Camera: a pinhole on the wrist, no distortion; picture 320 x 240 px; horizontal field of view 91.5 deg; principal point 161.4 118.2 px. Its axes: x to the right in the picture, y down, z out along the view. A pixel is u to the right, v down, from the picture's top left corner.
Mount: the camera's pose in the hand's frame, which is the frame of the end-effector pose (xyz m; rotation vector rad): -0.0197 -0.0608 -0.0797 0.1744 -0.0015 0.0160
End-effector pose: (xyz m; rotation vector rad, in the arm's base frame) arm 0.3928 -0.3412 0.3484 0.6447 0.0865 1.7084
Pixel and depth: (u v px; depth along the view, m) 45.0 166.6 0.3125
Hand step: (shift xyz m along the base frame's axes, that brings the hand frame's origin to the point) 0.1576 -0.2994 0.1026
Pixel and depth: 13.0 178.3 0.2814
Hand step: 0.1336 -0.3274 0.0721
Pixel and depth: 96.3 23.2 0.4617
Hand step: 0.5417 -0.1794 0.0304
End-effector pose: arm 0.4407 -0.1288 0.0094 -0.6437 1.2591 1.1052
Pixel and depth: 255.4 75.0 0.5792
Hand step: 0.4555 0.3853 -0.2608
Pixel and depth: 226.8 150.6 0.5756
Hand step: 0.2318 0.4960 -0.0939
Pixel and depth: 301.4 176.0 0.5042
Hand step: 0.1197 0.5377 -0.2939
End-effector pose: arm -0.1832 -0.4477 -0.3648 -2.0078 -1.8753 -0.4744
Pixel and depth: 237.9 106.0 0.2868
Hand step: -0.1211 0.2087 -0.1151
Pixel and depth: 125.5 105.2 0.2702
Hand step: -0.1352 0.0221 -0.1956
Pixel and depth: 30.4 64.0 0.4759
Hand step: -0.3382 -0.1786 -0.5043
